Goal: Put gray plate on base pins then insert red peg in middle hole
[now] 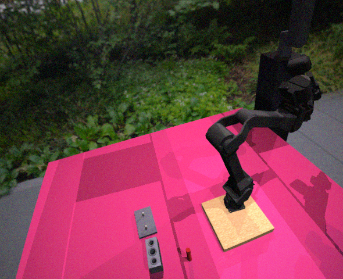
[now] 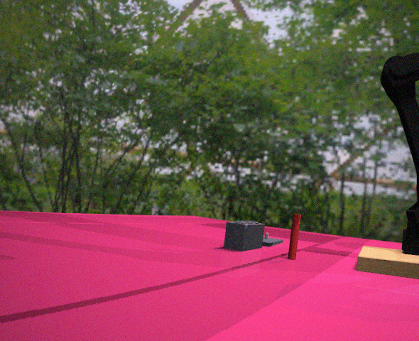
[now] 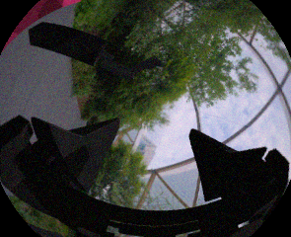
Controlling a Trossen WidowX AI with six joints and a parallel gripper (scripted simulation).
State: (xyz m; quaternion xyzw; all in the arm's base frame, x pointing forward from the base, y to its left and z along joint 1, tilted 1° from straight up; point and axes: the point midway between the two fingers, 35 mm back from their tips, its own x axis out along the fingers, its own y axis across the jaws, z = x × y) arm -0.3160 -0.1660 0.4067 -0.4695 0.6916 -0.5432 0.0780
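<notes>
Now: the gray plate 66 cm ahead of my gripper tip, 30 cm to the left of it and 41 cm below it. From my gripper tip the other things lie so: red peg: 54 cm ahead, 33 cm to the left, 41 cm below; then base: 68 cm ahead, 16 cm to the left, 44 cm below.
</notes>
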